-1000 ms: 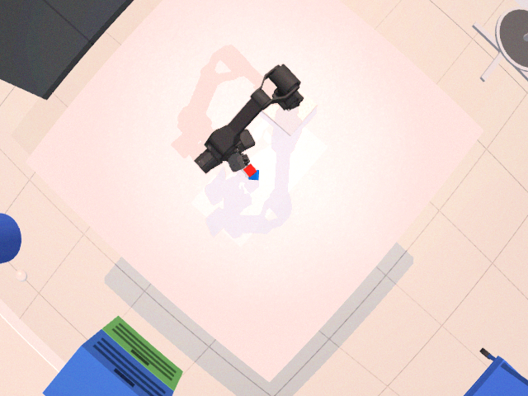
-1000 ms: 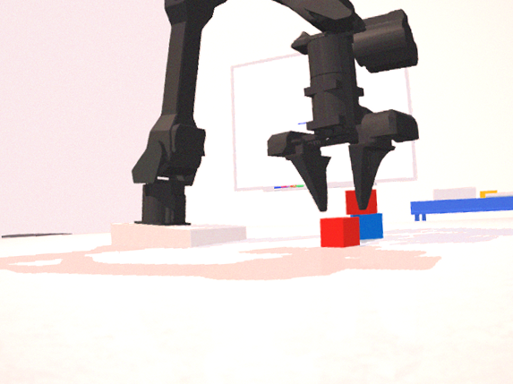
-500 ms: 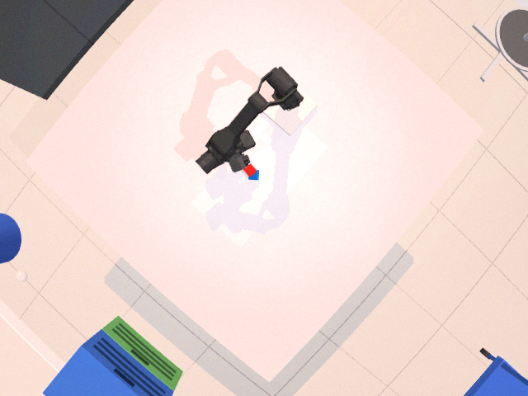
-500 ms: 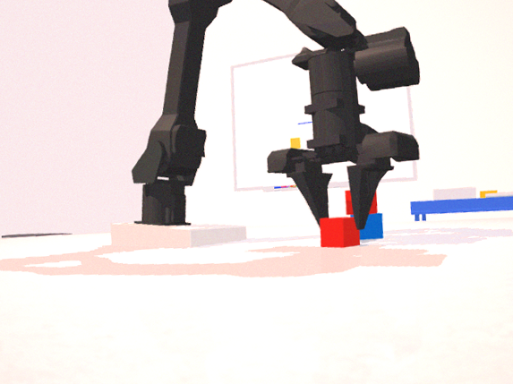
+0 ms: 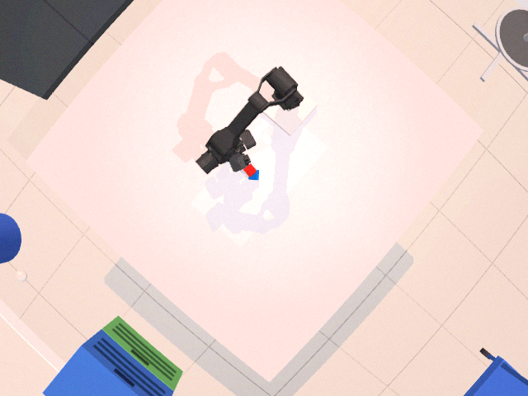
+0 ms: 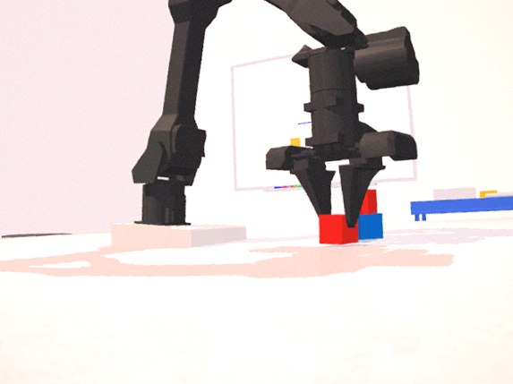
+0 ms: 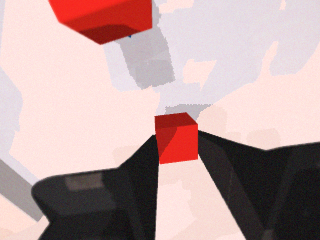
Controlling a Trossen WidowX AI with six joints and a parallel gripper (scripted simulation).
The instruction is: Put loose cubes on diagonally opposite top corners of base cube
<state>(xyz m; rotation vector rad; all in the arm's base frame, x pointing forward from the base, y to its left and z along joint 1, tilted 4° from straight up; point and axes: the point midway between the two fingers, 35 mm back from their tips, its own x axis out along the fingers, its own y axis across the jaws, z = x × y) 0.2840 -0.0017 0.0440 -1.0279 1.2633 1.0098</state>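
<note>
Now: gripper tip 110 mm to the right of the blue cube and 10 mm past it.
</note>
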